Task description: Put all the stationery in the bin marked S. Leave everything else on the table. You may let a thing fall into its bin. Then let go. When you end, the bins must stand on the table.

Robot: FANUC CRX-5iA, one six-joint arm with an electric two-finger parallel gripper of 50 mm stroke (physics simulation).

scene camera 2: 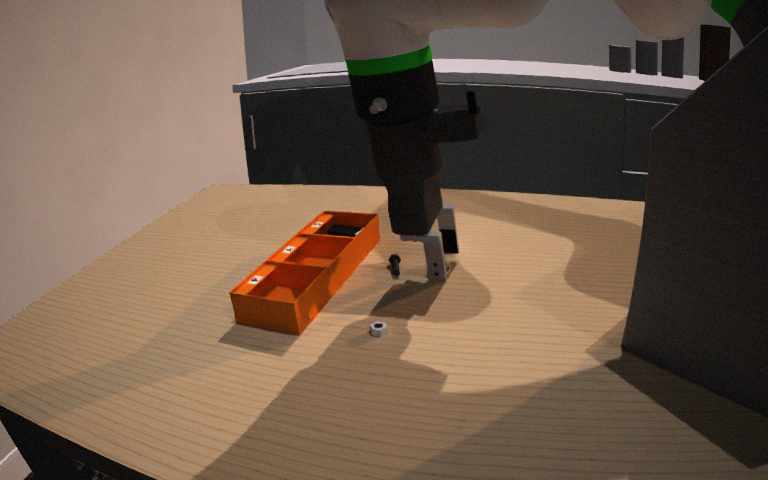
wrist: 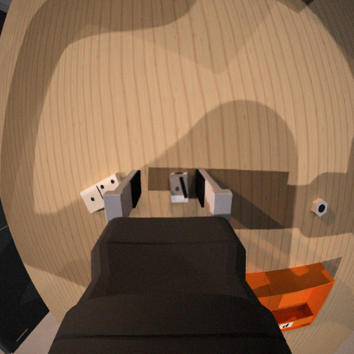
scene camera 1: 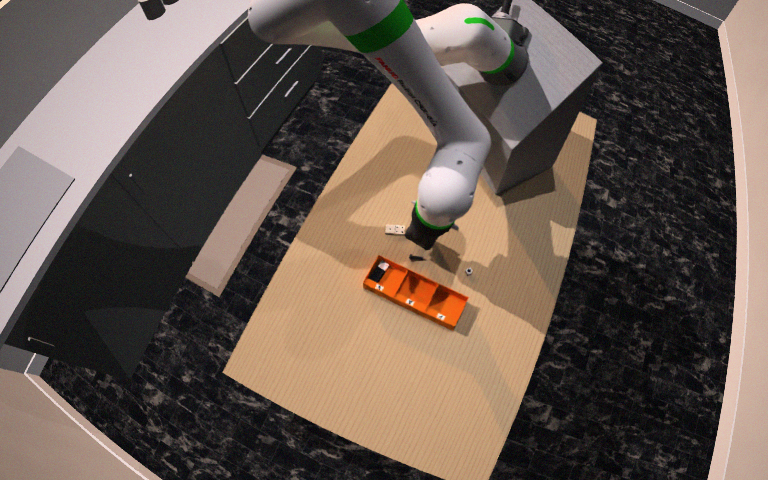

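Pixels of known places: gripper, between the fingertips: (scene camera 2: 444, 264); arm's base, origin of its link: (scene camera 1: 502, 60).
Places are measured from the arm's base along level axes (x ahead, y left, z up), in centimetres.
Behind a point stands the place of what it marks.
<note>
A small grey sharpener with a dark slanted blade (wrist: 179, 187) lies on the table between my open fingers in the wrist view, nearer the right finger. A finger hides most of it in scene camera 2. My gripper (scene camera 2: 444, 263) @(x 41.7, y -8.3, z -31.9 cm) (wrist: 167, 180) is open and low over the table, with a finger on each side of the sharpener. The orange three-compartment bin row (scene camera 1: 394, 294) @(x 60.3, y -9.1, z -28.5 cm) (scene camera 2: 352, 264) @(x 53.1, y -6.5, z -31.4 cm) (wrist: 300, 276) stands on the table. A black block with a white end (scene camera 1: 378, 271) @(x 55.3, y -15.2, z -30.4 cm) (scene camera 2: 344, 230) @(x 56.3, y -14.9, z -30.4 cm) lies in its far-end compartment. The small bin letters are hard to read; one looks like P in the wrist view.
A white domino (scene camera 1: 395, 229) @(x 42.1, y -15.3, z -31.7 cm) (wrist: 100, 193) lies just outside the left finger in the wrist view. A black bolt (scene camera 1: 416, 258) @(x 48.2, y -7.4, z -31.7 cm) (scene camera 2: 394, 264) @(x 47.9, y -7.2, z -31.6 cm) lies between gripper and bins. A pale hex nut (scene camera 1: 468, 271) @(x 47.1, y 6.6, z -31.7 cm) (scene camera 2: 378, 328) @(x 46.8, y 7.3, z -31.6 cm) (wrist: 319, 207) lies off to the side. The grey robot pedestal (scene camera 1: 526, 144) @(x 17.6, y 11.6, z -10.7 cm) stands behind.
</note>
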